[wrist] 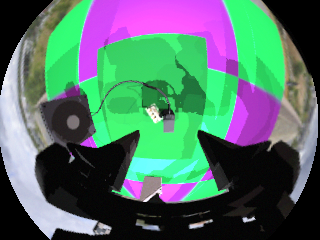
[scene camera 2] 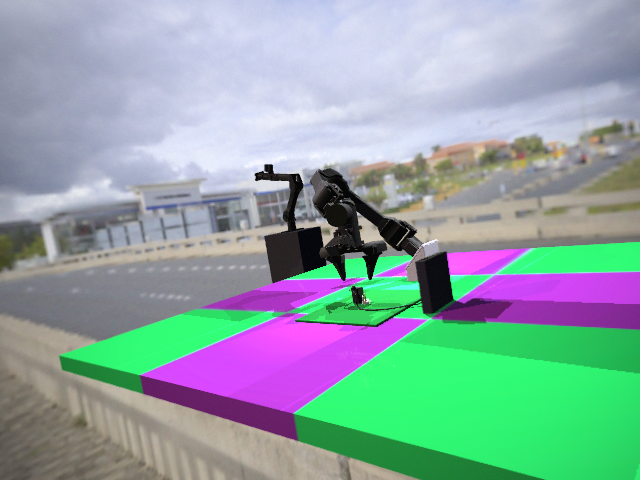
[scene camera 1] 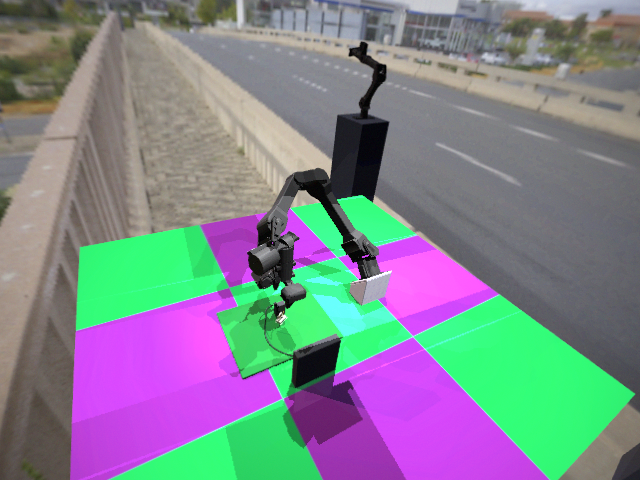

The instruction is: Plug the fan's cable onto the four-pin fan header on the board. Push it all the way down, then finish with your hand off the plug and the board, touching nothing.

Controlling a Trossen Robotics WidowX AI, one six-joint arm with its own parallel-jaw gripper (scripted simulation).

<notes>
My gripper (scene camera 2: 357,280) is open and holds nothing. I also see a dark fan (scene camera 2: 433,275) and a dark green board (scene camera 1: 243,326).
My gripper also shows in the wrist view (wrist: 168,133) and in scene camera 1 (scene camera 1: 281,298). The dark fan also shows in the wrist view (wrist: 67,119) and in scene camera 1 (scene camera 1: 314,360). The dark green board also shows in the wrist view (wrist: 177,64) and in scene camera 2 (scene camera 2: 343,312).
</notes>
